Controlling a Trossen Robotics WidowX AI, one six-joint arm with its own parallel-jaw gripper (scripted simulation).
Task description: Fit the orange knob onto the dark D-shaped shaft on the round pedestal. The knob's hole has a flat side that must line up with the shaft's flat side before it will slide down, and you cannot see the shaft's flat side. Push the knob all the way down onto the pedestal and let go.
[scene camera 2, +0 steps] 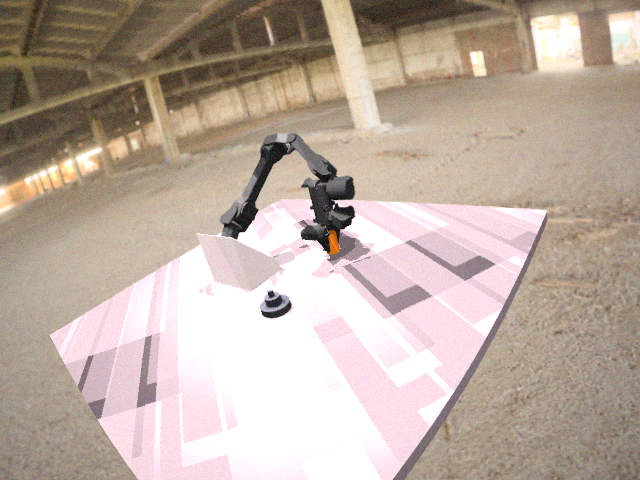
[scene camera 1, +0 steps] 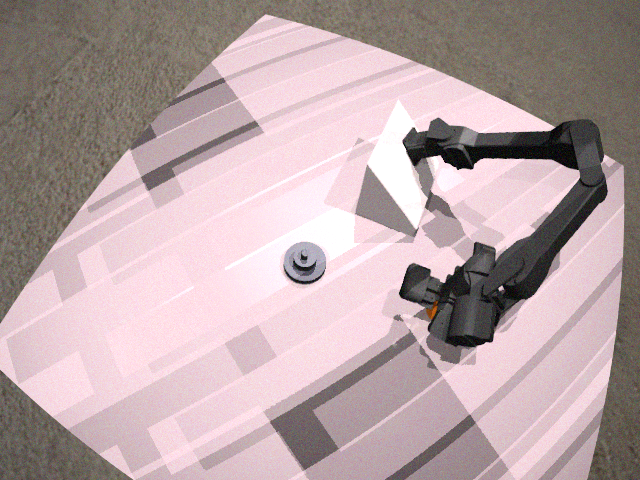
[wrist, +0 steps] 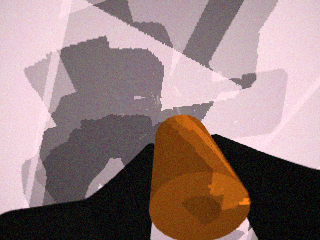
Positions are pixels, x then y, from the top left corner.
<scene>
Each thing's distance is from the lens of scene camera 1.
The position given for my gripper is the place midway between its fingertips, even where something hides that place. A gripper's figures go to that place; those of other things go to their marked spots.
my gripper (scene camera 1: pixel 437 309): 0.77 m
pedestal with D-shaped shaft (scene camera 1: pixel 304 263): 0.75 m
</scene>
